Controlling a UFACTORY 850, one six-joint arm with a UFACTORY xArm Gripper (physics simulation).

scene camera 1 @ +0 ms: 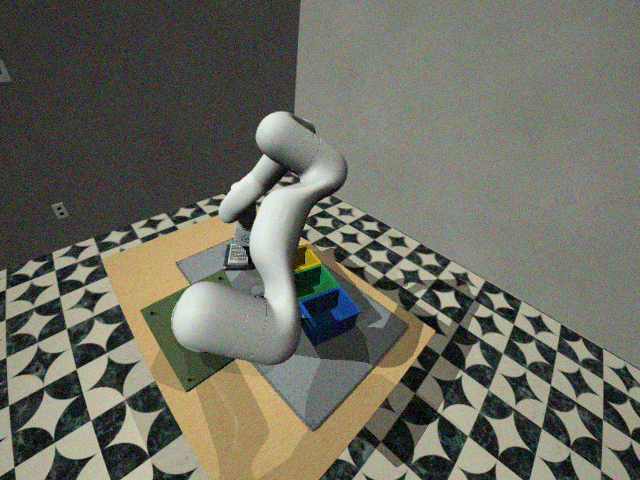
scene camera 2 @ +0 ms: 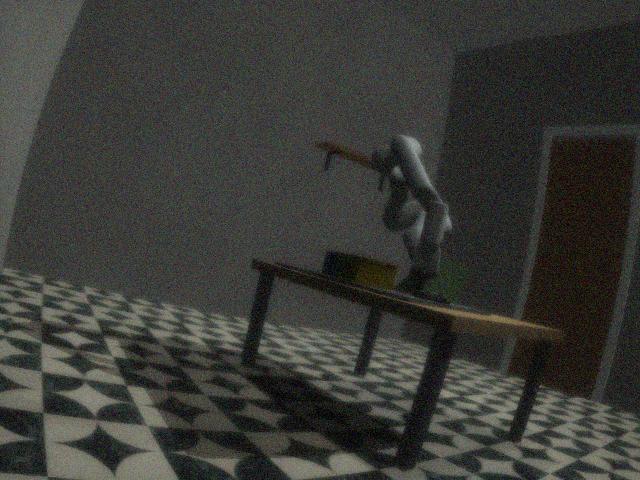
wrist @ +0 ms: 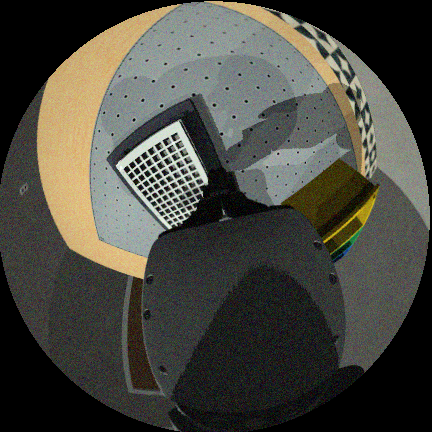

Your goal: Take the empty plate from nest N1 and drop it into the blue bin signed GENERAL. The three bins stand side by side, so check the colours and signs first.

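Observation:
The white grid-like plate (scene camera 1: 237, 253) (wrist: 162, 175) sits in a dark nest (scene camera 1: 237, 267) (wrist: 150, 125); no N1 label can be read. My gripper (wrist: 216, 182) is shut with nothing between its fingers. In the wrist view its fingertips overlap the nest's right side, beside the plate, and its body hides the plate's near corner. The height above the nest cannot be told. The blue bin (scene camera 1: 334, 327) (wrist: 342, 256) is at one end of the row of three, next to the green bin (scene camera 1: 327, 277). Its GENERAL sign cannot be read in these views.
The yellow bin (scene camera 1: 311, 262) (scene camera 2: 378, 273) (wrist: 325, 197) is at the row's other end, nearest the nest. The bins and nest stand on a grey perforated board (scene camera 1: 294, 384) (wrist: 200, 40). A green base plate (scene camera 1: 173, 341) lies under the arm's base on the wooden table (scene camera 1: 134, 273).

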